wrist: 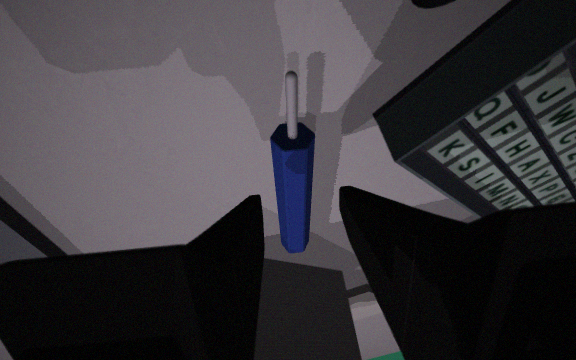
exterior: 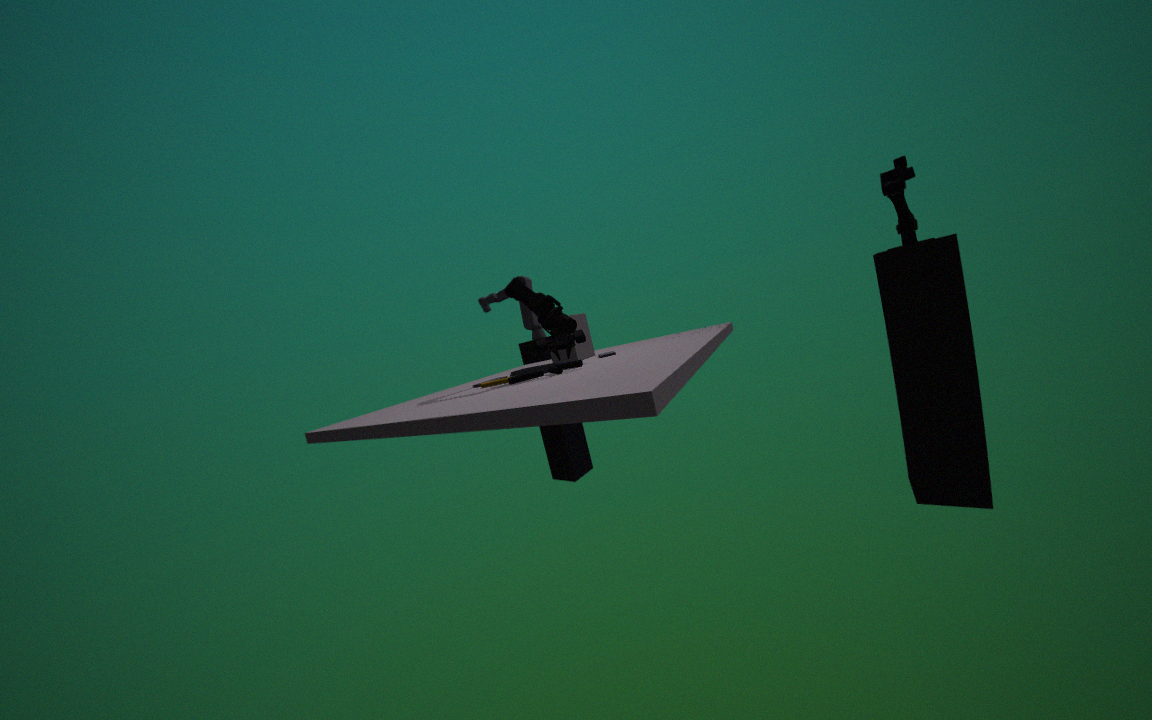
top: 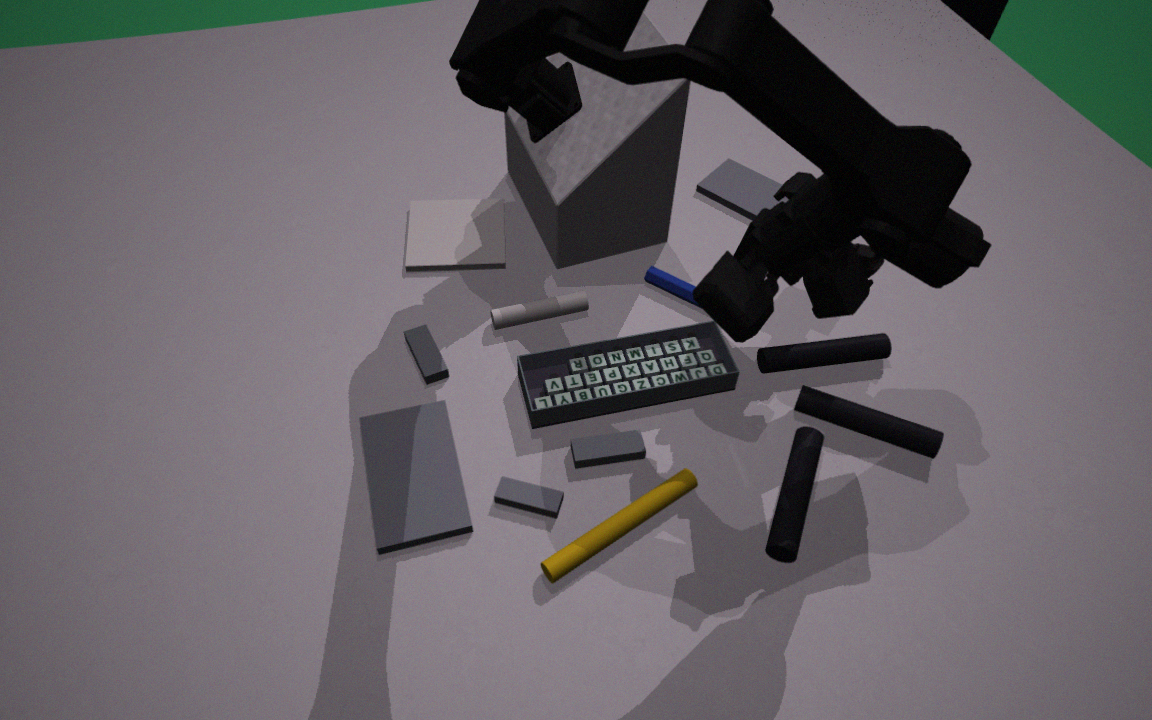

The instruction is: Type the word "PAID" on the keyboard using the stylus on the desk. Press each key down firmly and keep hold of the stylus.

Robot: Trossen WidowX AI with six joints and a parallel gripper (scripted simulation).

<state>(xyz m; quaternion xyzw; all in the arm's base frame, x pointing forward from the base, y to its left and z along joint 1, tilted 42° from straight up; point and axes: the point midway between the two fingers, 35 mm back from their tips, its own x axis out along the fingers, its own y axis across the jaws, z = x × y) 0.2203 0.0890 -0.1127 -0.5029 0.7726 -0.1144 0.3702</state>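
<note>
The stylus lies 20 mm below my gripper tip. Also, from my gripper tip: yellow cylinder 220 mm ahead, 150 mm to the right, 20 mm below; grey slab 160 mm behind, 90 mm to the left, 30 mm below; pale cylinder 170 mm to the right, 20 mm below, 20 mm behind.
</note>
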